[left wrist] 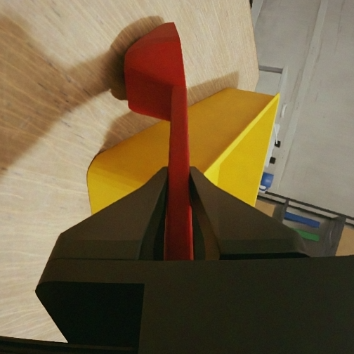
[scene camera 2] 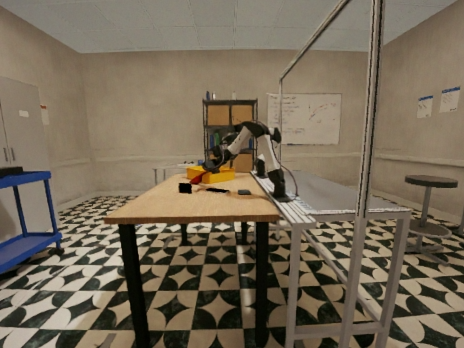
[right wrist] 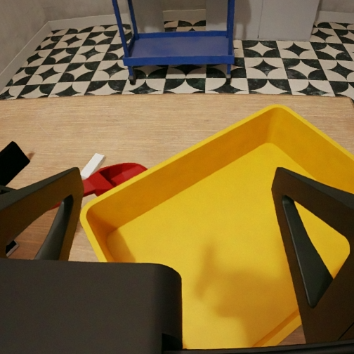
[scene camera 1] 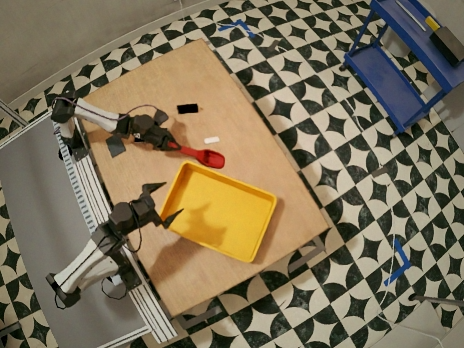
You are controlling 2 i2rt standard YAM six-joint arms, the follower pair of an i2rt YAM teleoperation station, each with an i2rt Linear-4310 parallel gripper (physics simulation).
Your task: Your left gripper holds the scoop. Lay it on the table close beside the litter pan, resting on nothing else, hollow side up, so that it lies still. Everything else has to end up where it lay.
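Pixels of known places: left gripper, between the fingertips: [scene camera 2: 206,171] [scene camera 1: 180,149]; right gripper, between the fingertips: [scene camera 2: 220,143] [scene camera 1: 175,195]; left arm's base, origin of its link: [scene camera 2: 279,197] [scene camera 1: 76,142]; right arm's base, origin of its link: [scene camera 2: 261,176] [scene camera 1: 124,266].
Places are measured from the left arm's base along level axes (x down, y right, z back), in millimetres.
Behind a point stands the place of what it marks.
Observation:
The red scoop [scene camera 1: 212,158] @(x -3, y 434, z -503 mm) [scene camera 2: 196,179] @(x -39, y 393, z -482 mm) [left wrist: 154,75] [right wrist: 119,175] has its hollow side up in scene camera 1, its bowl low over the table beside the yellow litter pan [scene camera 1: 240,205] @(x 2, y 657, z -492 mm) [scene camera 2: 222,175] @(x -47, y 483, z -291 mm) [left wrist: 145,145] [right wrist: 215,200]. The handle slopes down to the bowl. Its shadow lies close by; I cannot tell whether the bowl touches the table. My left gripper [scene camera 1: 173,146] @(x -97, y 365, z -406 mm) [left wrist: 178,177] is shut on the handle, near a corner of the pan. My right gripper [scene camera 1: 173,198] @(x -293, y 565, z -300 mm) [right wrist: 177,177] is open and empty above the pan's near side.
A white block [scene camera 1: 211,140] @(x -8, y 366, z -541 mm) [right wrist: 93,164] lies close to the scoop's bowl. A black block [scene camera 1: 188,108] @(x -43, y 196, z -531 mm) [scene camera 2: 185,188] @(x -26, y 176, z -526 mm) [right wrist: 12,159] stands farther off. A dark flat pad [scene camera 1: 116,146] @(x -5, y 148, z -174 mm) [scene camera 2: 244,192] @(x -5, y 111, z -174 mm) and a flat black thing [scene camera 2: 217,190] @(x -4, y 185, z -332 mm) lie near the left arm.

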